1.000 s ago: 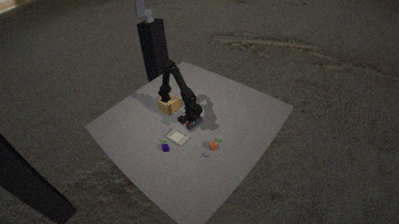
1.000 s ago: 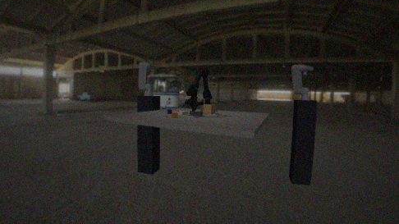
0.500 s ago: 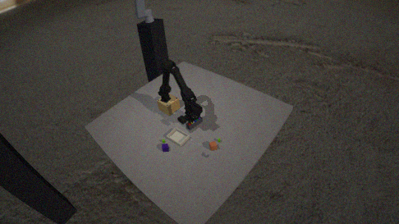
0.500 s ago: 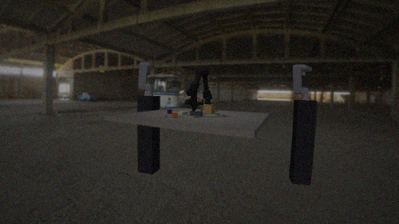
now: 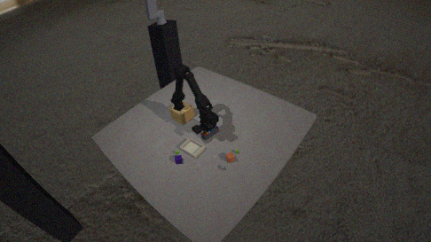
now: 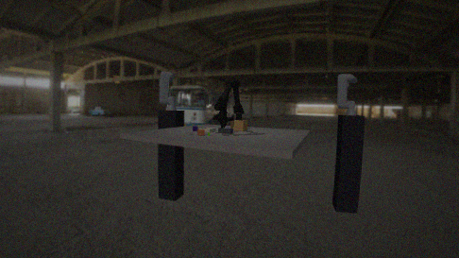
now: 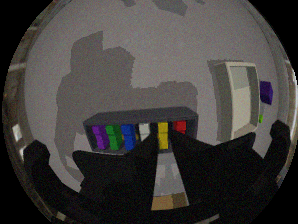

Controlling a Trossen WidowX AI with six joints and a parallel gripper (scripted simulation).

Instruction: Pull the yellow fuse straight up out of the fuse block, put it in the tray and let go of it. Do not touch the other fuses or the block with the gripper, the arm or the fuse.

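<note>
Now: the yellow fuse 10 mm below my gripper tip. Also, from my gripper tip: tray 20 mm behind, 150 mm to the right, 30 mm below; orange cube 240 mm ahead, 100 mm to the right, 10 mm below; purple cube 40 mm behind, 280 mm to the right, 20 mm below.
</note>
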